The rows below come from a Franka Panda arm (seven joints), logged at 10 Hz.
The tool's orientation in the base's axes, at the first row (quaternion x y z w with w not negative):
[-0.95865, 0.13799, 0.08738, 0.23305]
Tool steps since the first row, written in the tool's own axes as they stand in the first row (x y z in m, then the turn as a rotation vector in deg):
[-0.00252, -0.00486, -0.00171, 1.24, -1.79, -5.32]
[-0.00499, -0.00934, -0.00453, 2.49, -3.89, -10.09]
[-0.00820, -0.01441, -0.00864, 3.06, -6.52, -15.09]
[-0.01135, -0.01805, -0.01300, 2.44, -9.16, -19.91]
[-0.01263, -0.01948, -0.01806, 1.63, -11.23, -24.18]
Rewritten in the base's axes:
[-0.00073, 0.00391, 0.00414, 2.27, -1.26, 5.13]
[-0.00140, 0.00695, 0.00907, 4.59, -1.99, 9.91]
[-0.00247, 0.01006, 0.01556, 6.44, -2.23, 15.27]
[-0.00389, 0.01182, 0.02165, 7.16, -2.11, 20.75]
[-0.00414, 0.01094, 0.02699, 7.47, -2.17, 25.55]

